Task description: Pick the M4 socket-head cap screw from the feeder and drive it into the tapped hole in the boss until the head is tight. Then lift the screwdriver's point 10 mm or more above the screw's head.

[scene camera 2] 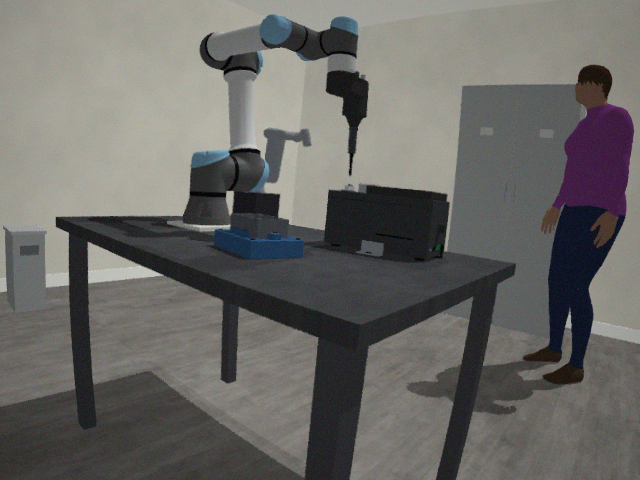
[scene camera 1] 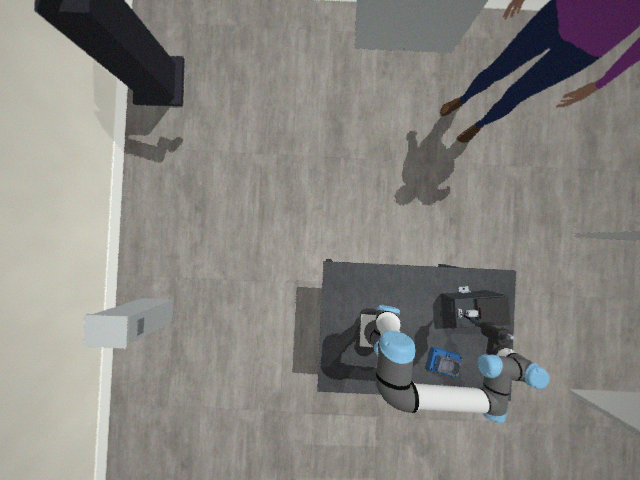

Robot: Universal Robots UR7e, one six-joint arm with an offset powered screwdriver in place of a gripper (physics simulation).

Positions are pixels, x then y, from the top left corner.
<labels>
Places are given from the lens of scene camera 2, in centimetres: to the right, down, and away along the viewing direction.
blue fixture (scene camera 2: pixel 289 247): -6, 2, 85
black feeder (scene camera 2: pixel 348 222): 7, -4, 106
The marked spots on the black feeder and the blue fixture are 25 cm apart.
</labels>
